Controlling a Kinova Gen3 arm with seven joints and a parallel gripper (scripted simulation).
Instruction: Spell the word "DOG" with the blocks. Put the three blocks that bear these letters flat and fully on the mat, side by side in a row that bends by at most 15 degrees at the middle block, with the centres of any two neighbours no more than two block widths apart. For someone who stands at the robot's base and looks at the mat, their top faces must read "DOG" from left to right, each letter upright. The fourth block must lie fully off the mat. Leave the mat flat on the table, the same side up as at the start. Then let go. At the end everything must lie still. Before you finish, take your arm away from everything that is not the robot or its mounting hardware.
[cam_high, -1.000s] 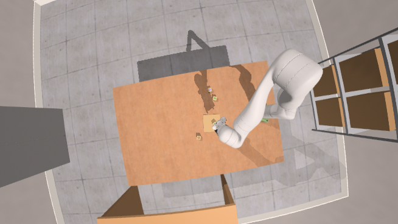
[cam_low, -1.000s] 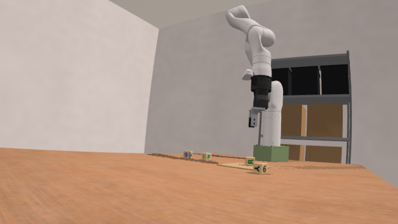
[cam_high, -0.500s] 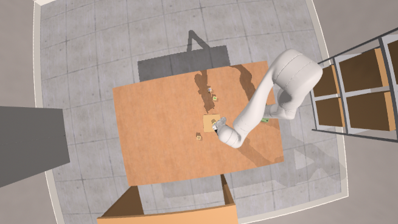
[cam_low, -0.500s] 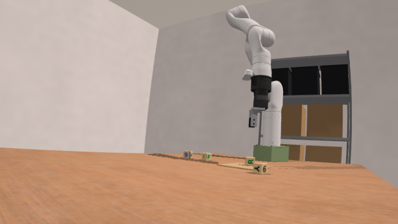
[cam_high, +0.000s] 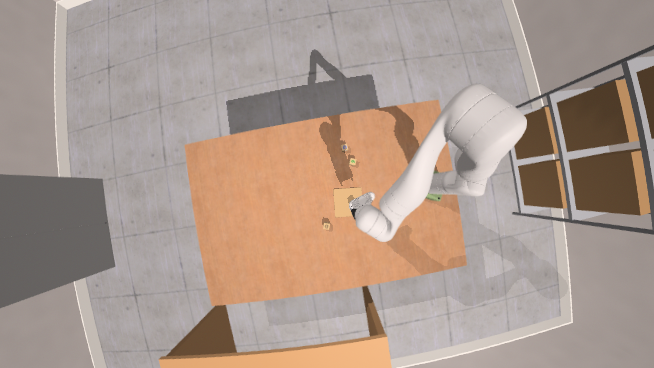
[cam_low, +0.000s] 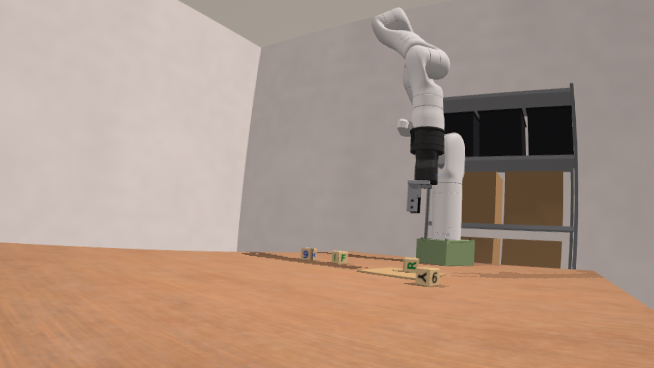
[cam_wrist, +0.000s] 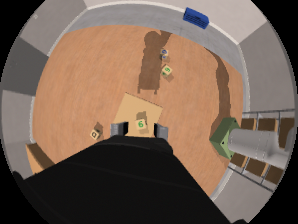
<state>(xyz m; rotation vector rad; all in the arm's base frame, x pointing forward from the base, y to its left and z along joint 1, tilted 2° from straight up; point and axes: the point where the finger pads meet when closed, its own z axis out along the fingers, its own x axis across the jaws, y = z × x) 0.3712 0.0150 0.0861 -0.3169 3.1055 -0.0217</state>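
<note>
The wooden block lies 13 cm below my hand. From my hand the other things lie so: green-lettered block: 4 cm behind, 19 cm to the right, 14 cm below; tan mat: 2 cm ahead, 15 cm below; blue-lettered block: 1 cm behind, 27 cm to the right, 14 cm below.
</note>
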